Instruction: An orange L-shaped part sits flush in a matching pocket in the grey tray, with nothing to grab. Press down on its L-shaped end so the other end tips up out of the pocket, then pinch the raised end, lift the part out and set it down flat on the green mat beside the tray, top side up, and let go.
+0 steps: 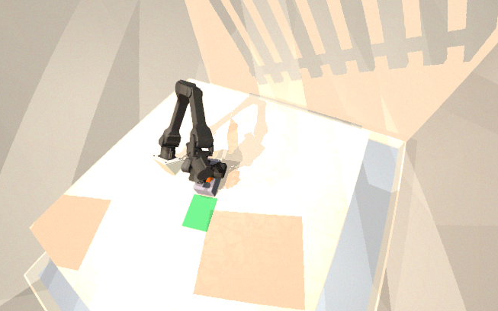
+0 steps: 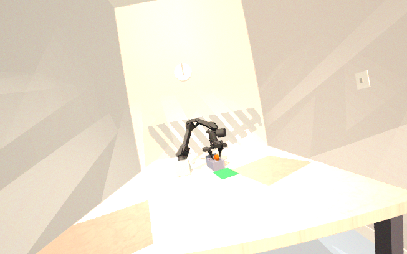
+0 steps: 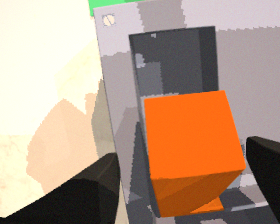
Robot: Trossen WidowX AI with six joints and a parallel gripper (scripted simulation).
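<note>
The orange L-shaped part lies 20 mm behind my gripper tip, 30 mm to the left of it and 30 mm below it. Round my gripper tip: green mat 10 mm ahead, 140 mm to the right, 80 mm below.
</note>
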